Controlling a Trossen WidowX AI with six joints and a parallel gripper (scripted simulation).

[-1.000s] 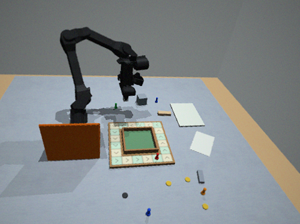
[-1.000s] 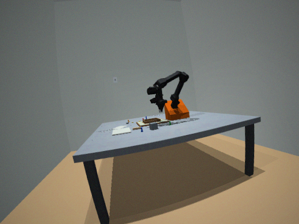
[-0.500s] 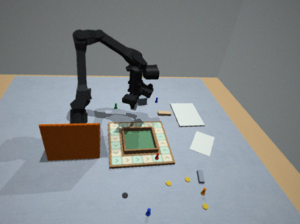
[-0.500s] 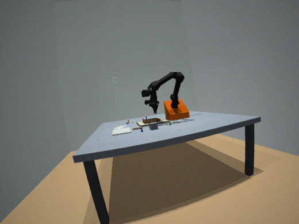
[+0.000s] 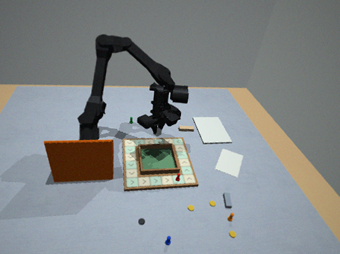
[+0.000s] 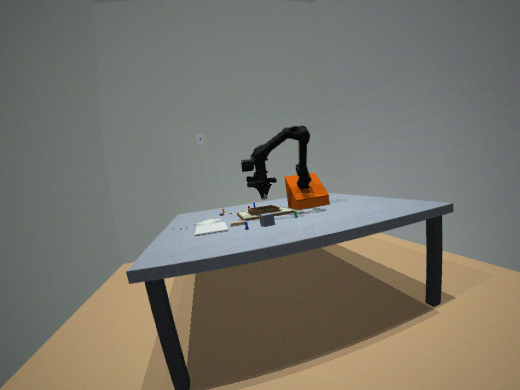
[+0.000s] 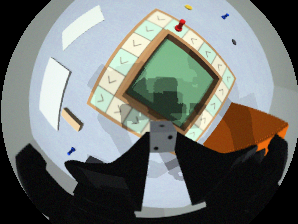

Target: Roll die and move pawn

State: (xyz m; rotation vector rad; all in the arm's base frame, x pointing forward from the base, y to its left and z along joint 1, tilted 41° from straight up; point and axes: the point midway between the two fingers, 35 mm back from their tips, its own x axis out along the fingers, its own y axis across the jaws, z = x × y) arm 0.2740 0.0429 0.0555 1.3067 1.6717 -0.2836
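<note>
Right now the red pawn is 190 mm to the right of my gripper tip, 70 mm below it and 60 mm ahead of it. From my gripper tip the other things lie so: green dice tray: 90 mm below, 80 mm to the right; green pawn: 210 mm to the left, 90 mm behind, 80 mm below; white die: right at my gripper tip.
</note>
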